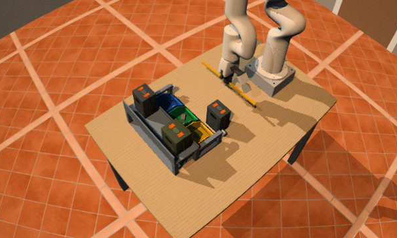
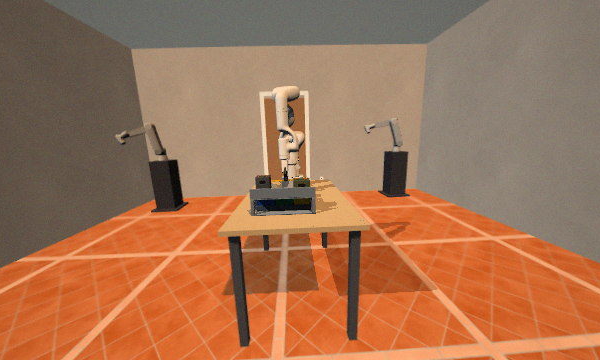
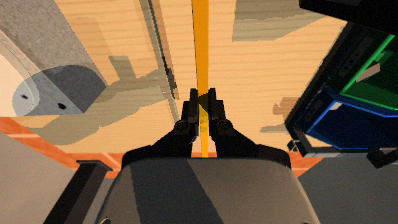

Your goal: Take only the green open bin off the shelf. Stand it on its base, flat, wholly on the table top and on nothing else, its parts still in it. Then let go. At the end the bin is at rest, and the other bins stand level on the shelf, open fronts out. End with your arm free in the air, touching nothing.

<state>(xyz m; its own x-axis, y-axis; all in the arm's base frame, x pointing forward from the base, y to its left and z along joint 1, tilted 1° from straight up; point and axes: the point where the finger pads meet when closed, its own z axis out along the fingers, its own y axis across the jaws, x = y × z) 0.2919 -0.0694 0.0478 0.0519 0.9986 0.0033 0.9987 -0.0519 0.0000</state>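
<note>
The dark box is 160 mm ahead of my hand, 100 mm to the left of it and 60 mm below it. From my hand the other things lie so: green bin: 310 mm ahead, 20 mm to the right, 80 mm below; thin yellow rod: 20 mm below; yellow bin: 310 mm ahead, 100 mm to the left, 80 mm below.
</note>
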